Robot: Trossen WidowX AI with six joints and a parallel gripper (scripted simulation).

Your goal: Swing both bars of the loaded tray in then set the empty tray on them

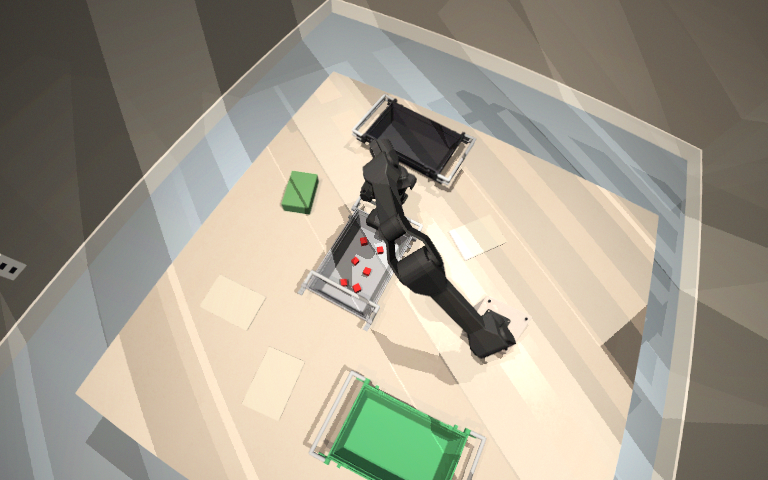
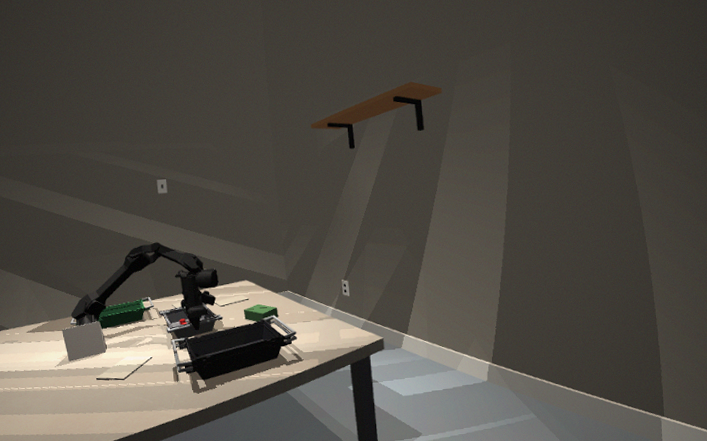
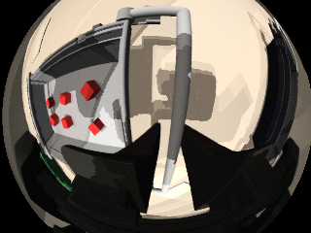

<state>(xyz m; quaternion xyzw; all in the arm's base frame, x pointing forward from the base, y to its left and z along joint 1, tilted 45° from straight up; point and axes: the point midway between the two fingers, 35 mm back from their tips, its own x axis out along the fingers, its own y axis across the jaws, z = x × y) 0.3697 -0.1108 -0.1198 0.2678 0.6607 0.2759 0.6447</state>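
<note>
The green tray is 510 mm to the left of my gripper tip and 290 mm behind it. Also, from my gripper tip: green block (270 mm ahead, 50 mm to the left, 20 mm below).
</note>
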